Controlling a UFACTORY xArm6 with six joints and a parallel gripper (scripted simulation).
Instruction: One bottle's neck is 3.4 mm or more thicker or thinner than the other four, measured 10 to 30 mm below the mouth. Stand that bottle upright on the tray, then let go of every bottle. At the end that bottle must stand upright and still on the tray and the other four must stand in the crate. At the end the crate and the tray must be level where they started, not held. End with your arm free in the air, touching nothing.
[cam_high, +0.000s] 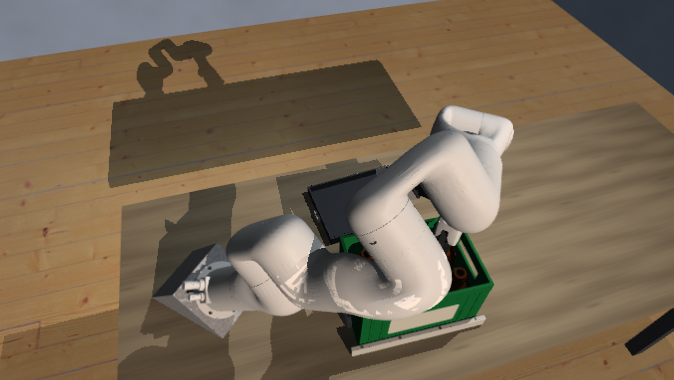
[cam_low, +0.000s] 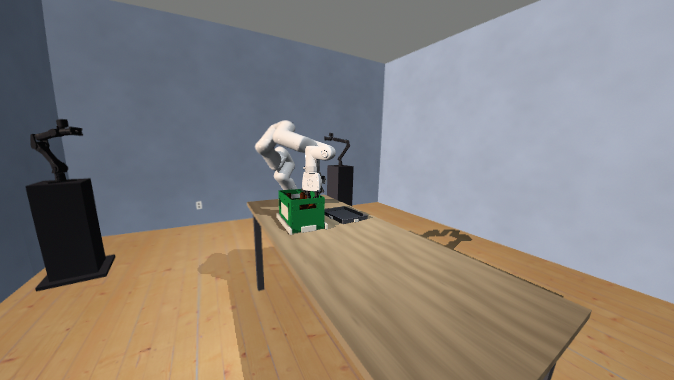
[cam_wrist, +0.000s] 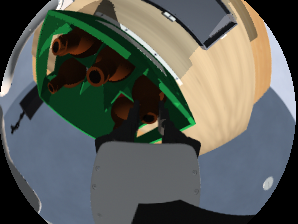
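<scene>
The green crate lies 9 cm behind my hand, 7 cm below it and 2 cm to the right of it. From my hand the other things lie so: dark tray: 27 cm to the left, 15 cm below, 6 cm behind.
</scene>
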